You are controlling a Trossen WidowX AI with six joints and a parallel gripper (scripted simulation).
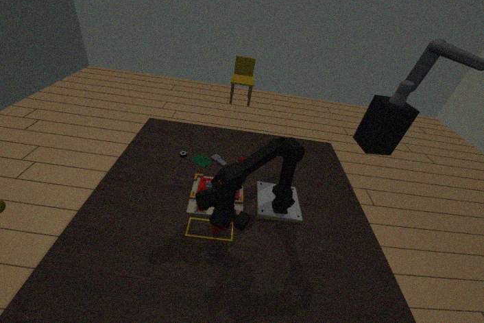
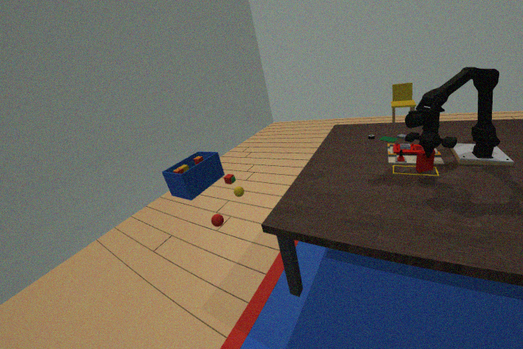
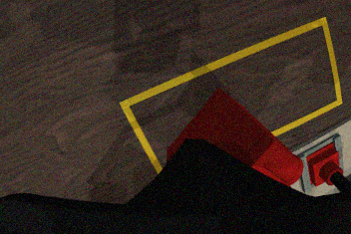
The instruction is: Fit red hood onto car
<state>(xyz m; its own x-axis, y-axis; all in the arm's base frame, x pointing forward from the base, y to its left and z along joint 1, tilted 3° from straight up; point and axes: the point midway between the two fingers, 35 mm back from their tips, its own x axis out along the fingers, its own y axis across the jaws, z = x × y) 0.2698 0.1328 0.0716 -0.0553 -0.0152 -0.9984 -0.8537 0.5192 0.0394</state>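
The red hood lies 3 cm to the right of my gripper tip and 3 cm below it. The rest, counted from my gripper tip: grey piece 46 cm to the right, 7 cm below, 2 cm ahead; then green plate 45 cm to the right, 13 cm ahead, 8 cm below; then grey jig plate 22 cm to the right, 7 cm below, 3 cm ahead.
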